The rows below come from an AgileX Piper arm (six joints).
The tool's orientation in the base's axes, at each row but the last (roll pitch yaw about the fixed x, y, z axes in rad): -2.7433, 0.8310, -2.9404; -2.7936, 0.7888, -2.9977; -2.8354, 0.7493, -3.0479; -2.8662, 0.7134, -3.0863; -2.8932, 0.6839, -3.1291; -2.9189, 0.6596, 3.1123; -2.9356, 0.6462, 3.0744; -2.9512, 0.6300, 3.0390; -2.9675, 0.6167, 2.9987; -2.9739, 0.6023, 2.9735; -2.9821, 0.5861, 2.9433
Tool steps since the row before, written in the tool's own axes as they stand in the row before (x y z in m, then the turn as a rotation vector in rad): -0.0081, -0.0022, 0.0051, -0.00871, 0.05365, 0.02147; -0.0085, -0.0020, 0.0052, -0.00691, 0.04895, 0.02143; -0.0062, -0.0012, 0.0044, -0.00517, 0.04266, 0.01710; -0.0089, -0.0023, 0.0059, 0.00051, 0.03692, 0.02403; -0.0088, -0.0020, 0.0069, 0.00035, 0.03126, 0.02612; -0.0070, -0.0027, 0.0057, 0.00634, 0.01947, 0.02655; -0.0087, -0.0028, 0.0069, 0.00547, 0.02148, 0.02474; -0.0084, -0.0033, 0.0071, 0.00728, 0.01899, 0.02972; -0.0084, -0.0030, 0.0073, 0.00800, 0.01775, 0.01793; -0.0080, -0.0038, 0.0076, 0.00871, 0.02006, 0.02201; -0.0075, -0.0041, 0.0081, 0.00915, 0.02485, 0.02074
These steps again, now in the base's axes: 0.0089, -0.0023, 0.0034, 0.02692, 0.04746, -0.02093; 0.0094, -0.0023, 0.0031, 0.02514, 0.04275, -0.02106; 0.0074, -0.0018, 0.0014, 0.02022, 0.03758, -0.01783; 0.0102, -0.0033, 0.0020, 0.01968, 0.03013, -0.02541; 0.0108, -0.0035, 0.0008, 0.02028, 0.02413, -0.02580; 0.0085, -0.0041, 0.0004, 0.01387, 0.01272, -0.02775; 0.0104, -0.0049, 0.0003, 0.01390, 0.01507, -0.02614; 0.0100, -0.0056, -0.0002, 0.01469, 0.01158, -0.03077; 0.0100, -0.0057, -0.0006, 0.00746, 0.01345, -0.02154; 0.0095, -0.0067, -0.0011, 0.00961, 0.01470, -0.02558; 0.0091, -0.0073, -0.0020, 0.00996, 0.01966, -0.02541
